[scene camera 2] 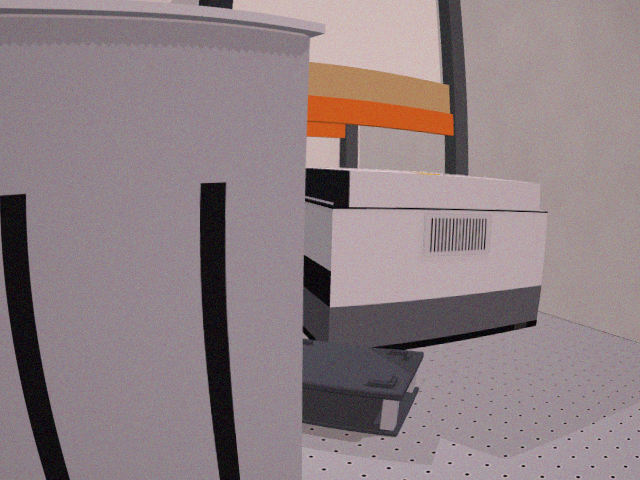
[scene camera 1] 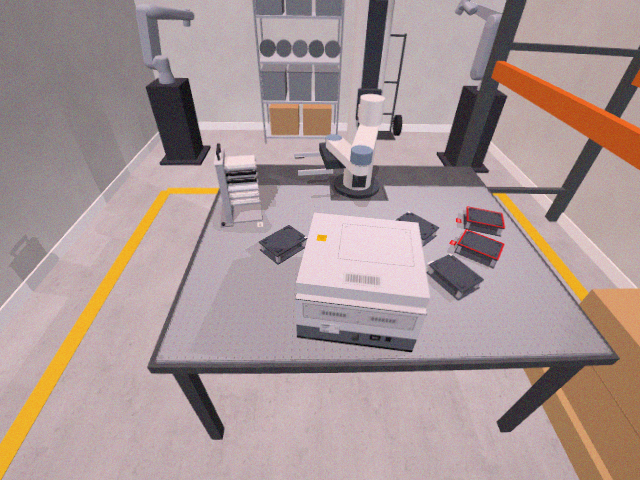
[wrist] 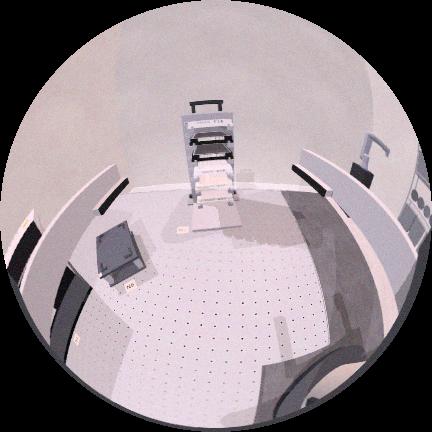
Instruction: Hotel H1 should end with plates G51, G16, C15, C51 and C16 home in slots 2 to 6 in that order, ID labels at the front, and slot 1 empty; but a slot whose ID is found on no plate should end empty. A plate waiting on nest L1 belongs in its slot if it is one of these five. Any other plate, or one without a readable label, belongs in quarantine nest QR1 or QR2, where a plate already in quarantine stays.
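Seen in the pictures: gripper, fingertip midpoint: [scene camera 1: 296, 163] [wrist: 208, 157]; arm's base at its link origin: [scene camera 1: 356, 186].
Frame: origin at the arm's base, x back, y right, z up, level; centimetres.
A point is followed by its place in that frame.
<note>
Hotel H1 [scene camera 1: 223, 191] {y 62.5, x -35.7, z 18.7 cm} [wrist: 186, 145] {y 60.9, x -34.8, z 22.0 cm} stands at the table's back left. A white plate [wrist: 210, 123] {y 49.4, x -26.3, z 28.2 cm} is at its top; its front label seems to read C16. Two dark plates [wrist: 211, 137] {y 49.5, x -26.3, z 25.2 cm} [wrist: 213, 151] {y 50.9, x -26.2, z 21.9 cm} are below it, then white layers whose labels I cannot read. My gripper [scene camera 1: 297, 164] {y 31.7, x -24.6, z 26.0 cm} [wrist: 208, 157] {y 31.7, x -24.6, z 26.0 cm} is open and empty, right of the hotel in scene camera 1, with its fingers pointing towards it and a gap between. Two red-rimmed quarantine nests [scene camera 1: 484, 219] {y -54.4, x -38.5, z 6.3 cm} [scene camera 1: 480, 244] {y -45.3, x -55.9, z 6.3 cm} are at the right. A small label [wrist: 76, 339] lies by the white instrument; nest L1's contents are hidden.
A white instrument [scene camera 1: 361, 263] {y 10.3, x -86.1, z 25.4 cm} [scene camera 2: 439, 258] {y 26.2, x -73.8, z 14.1 cm} stands mid-table. A dark nest [scene camera 1: 283, 241] {y 36.4, x -53.9, z 6.2 cm} [wrist: 117, 247] {y 36.1, x -50.0, z 6.3 cm} [scene camera 2: 361, 372] {y 40.0, x -53.4, z 6.3 cm} lies between it and the hotel. Further dark nests [scene camera 1: 419, 226] {y -22.6, x -43.8, z 6.2 cm} [scene camera 1: 454, 275] {y -28.1, x -73.3, z 6.3 cm} lie right of the instrument. A large grey panel [scene camera 2: 129, 232] {y 64.9, x -29.5, z 24.2 cm} blocks scene camera 2's left half.
</note>
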